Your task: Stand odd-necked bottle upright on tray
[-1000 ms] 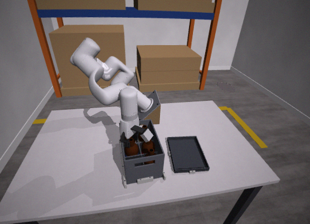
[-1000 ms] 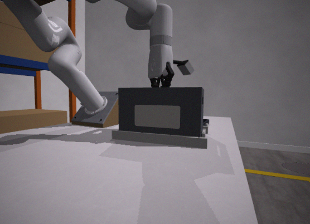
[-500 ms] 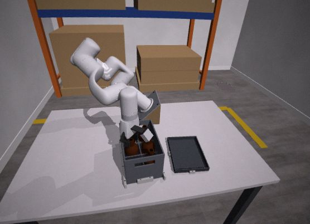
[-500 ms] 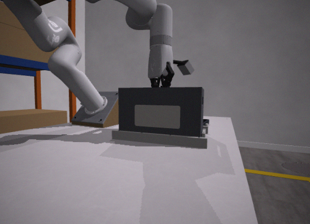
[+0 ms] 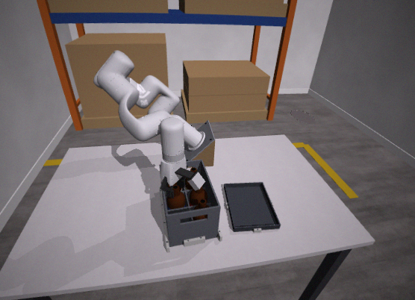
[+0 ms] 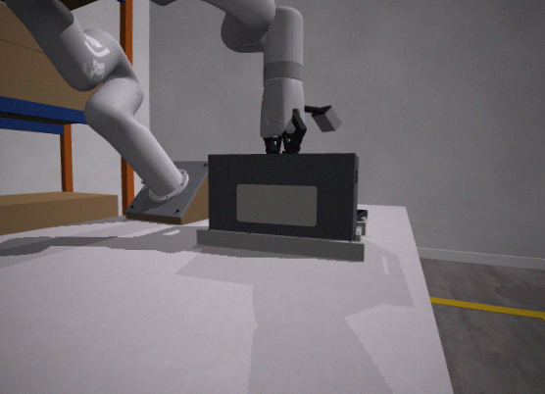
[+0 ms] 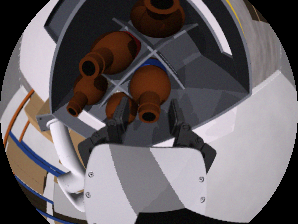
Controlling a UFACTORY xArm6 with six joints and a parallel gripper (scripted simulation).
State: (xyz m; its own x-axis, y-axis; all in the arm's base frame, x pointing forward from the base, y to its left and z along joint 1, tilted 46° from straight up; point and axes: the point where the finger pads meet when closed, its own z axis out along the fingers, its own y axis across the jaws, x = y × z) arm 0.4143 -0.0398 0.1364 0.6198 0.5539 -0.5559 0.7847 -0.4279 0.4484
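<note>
Now: hand 7 cm above the dark grey crate and 4 cm to the right of it. Round my hand: glass bottle: 10 cm behind, 8 cm to the left, 7 cm below; dark tray: 32 cm to the left, 15 cm below, 1 cm behind.
</note>
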